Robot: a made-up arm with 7 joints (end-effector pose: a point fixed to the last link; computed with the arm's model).
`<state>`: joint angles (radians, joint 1 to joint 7).
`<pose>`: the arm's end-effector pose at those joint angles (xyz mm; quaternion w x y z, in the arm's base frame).
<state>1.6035 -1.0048 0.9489 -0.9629 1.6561 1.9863 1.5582</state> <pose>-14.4 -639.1 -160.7 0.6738 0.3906 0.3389 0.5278</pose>
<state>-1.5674 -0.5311 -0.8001 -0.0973 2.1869 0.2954 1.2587</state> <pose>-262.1 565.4 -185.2 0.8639 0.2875 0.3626 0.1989</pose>
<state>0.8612 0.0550 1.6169 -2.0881 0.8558 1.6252 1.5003</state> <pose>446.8 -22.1 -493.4 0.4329 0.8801 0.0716 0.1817</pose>
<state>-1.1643 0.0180 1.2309 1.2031 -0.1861 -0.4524 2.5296</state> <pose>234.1 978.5 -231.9 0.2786 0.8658 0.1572 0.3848</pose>
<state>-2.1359 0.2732 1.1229 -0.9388 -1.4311 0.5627 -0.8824</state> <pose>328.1 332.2 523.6 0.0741 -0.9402 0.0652 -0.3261</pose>
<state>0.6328 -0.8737 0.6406 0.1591 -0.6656 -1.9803 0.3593</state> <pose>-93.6 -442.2 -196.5 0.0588 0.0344 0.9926 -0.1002</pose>
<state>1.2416 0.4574 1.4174 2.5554 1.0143 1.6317 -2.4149</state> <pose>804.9 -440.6 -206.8 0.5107 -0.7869 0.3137 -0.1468</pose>
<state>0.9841 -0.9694 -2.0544 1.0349 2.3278 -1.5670 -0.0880</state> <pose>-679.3 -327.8 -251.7 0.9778 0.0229 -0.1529 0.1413</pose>
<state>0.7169 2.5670 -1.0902 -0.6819 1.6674 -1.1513 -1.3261</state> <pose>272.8 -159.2 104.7 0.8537 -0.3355 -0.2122 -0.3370</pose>
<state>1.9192 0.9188 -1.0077 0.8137 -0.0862 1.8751 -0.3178</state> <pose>431.4 -422.0 653.2 0.2997 0.4911 0.7252 -0.3782</pose>
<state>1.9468 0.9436 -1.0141 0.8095 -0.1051 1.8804 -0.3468</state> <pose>433.5 -402.0 661.4 0.3114 0.4644 0.7401 -0.3737</pose>
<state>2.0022 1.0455 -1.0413 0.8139 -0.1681 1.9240 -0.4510</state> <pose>445.0 -349.5 666.8 0.3464 0.3664 0.7925 -0.3431</pose>
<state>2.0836 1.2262 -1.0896 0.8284 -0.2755 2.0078 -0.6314</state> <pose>465.3 -268.4 660.5 0.3747 0.1868 0.8665 -0.2718</pose>
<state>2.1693 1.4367 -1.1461 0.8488 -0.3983 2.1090 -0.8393</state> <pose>488.4 -182.3 636.5 0.3538 -0.0223 0.9202 -0.1662</pose>
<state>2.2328 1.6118 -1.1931 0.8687 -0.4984 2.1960 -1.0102</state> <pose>505.7 -115.6 603.2 0.2959 -0.1834 0.9353 -0.0633</pose>
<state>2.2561 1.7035 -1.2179 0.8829 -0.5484 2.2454 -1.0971</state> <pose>513.2 -85.2 580.5 0.2566 -0.2587 0.9312 -0.0036</pose>
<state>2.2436 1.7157 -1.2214 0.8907 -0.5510 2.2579 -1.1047</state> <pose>514.3 -87.6 575.8 0.2587 -0.2657 0.9286 0.0080</pose>
